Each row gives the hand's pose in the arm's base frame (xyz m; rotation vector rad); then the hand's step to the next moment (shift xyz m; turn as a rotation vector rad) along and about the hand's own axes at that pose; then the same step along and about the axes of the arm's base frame.
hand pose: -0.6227 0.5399 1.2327 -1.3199 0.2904 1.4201
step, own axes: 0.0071 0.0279 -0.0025 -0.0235 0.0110 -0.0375
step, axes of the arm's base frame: -0.0195 -0.0079 -0.0199 0.0054 -0.0453 0.0009
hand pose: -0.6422 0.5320 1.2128 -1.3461 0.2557 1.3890
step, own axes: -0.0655 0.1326 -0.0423 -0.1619 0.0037 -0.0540
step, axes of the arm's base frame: -0.0992 -0.1138 -0.0296 -0.0187 -0.1297 0.1094
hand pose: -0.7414 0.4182 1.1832 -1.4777 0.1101 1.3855
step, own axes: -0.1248 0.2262 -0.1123 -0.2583 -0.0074 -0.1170
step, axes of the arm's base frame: -0.1167 -0.2477 -0.0660 -0.0003 -0.2230 0.1753
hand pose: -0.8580 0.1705 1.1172 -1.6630 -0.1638 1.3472
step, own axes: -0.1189 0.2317 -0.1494 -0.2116 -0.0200 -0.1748
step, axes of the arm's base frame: -0.0246 -0.2836 -0.0956 0.0702 -0.2207 0.1487
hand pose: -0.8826 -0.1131 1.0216 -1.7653 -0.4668 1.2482
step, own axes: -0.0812 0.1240 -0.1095 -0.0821 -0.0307 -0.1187
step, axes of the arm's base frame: 0.0405 -0.1731 -0.0485 0.0767 -0.0964 0.0813
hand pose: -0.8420 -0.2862 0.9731 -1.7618 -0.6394 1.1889
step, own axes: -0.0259 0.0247 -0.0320 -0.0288 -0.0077 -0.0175
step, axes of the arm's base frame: 0.0172 -0.0445 -0.0054 0.0047 -0.0260 0.0223
